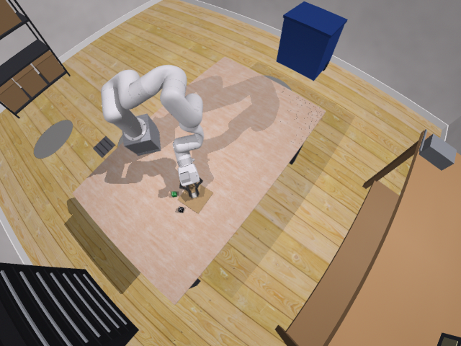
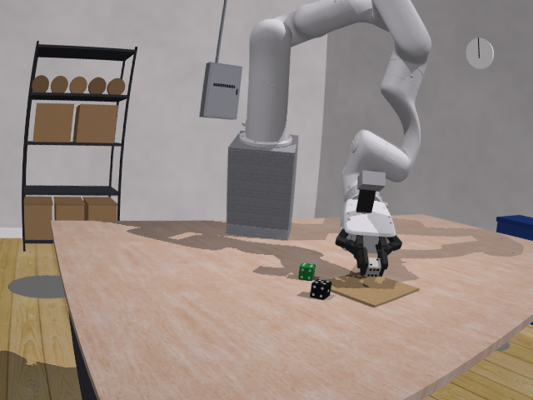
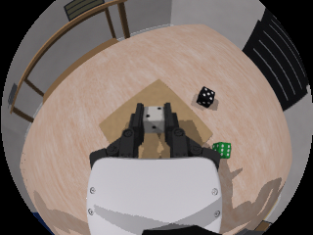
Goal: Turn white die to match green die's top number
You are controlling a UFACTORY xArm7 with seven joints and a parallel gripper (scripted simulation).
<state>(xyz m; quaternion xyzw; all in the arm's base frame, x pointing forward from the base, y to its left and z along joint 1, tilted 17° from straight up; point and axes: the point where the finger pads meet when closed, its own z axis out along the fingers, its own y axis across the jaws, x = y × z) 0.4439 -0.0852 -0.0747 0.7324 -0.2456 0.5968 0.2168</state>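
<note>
The brown mat lies 50 mm below my hand. The rest, counted from my hand: green die 100 mm behind, 60 mm to the right, 40 mm below; black die 100 mm to the right, 40 mm below, 10 mm behind; white die 10 mm below.
</note>
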